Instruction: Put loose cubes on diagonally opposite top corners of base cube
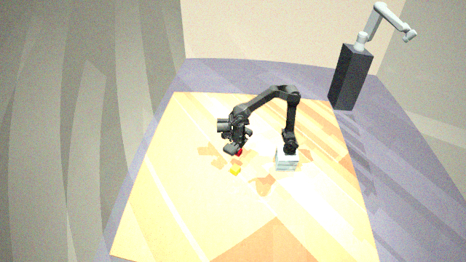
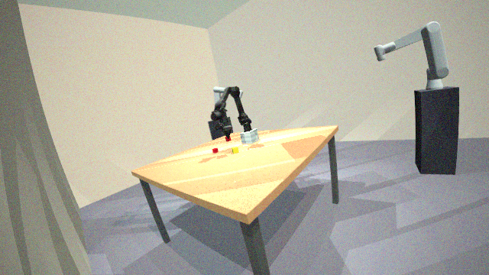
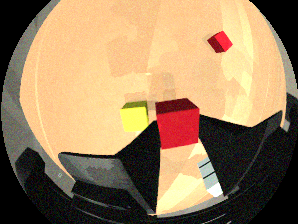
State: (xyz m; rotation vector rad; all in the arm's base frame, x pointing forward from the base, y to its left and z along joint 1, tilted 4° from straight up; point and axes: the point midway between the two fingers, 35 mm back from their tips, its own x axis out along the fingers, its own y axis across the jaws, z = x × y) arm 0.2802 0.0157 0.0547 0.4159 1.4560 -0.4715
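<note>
Right now the yellow base cube is 1 cm ahead of my gripper tip, 6 cm to the left of it and 9 cm below it.
</note>
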